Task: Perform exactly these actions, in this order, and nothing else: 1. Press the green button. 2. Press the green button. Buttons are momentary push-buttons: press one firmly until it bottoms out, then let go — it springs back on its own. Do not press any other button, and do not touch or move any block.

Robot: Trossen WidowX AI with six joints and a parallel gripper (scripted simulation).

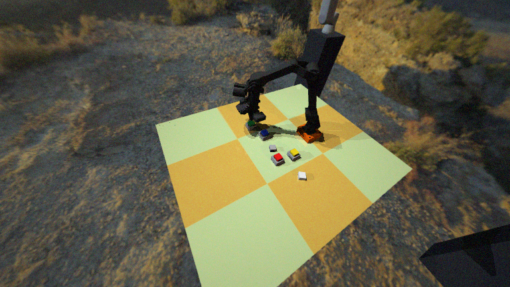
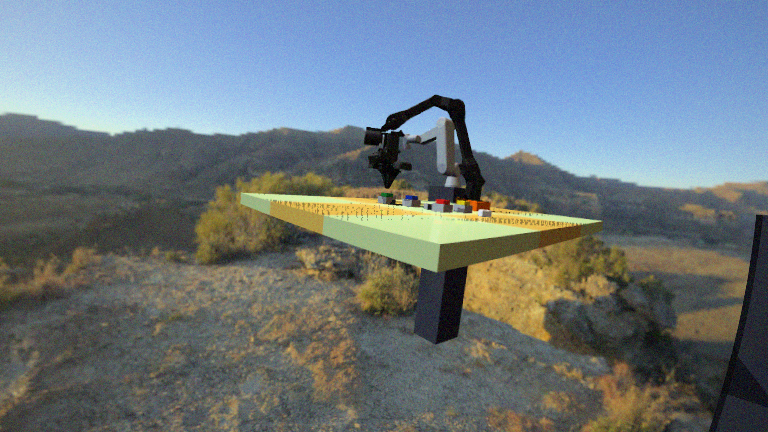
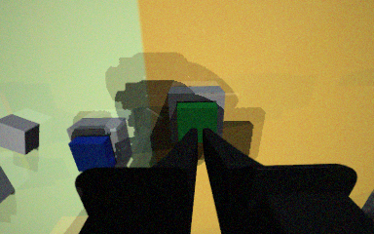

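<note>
Right now my gripper tip is 2 cm above the green button. From my gripper tip the other things lie so: red button (3 cm behind, 27 cm to the left, 2 cm below); then blue button (4 cm behind, 10 cm to the left, 2 cm below); then small grey block (4 cm behind, 19 cm to the left, 5 cm below).
</note>
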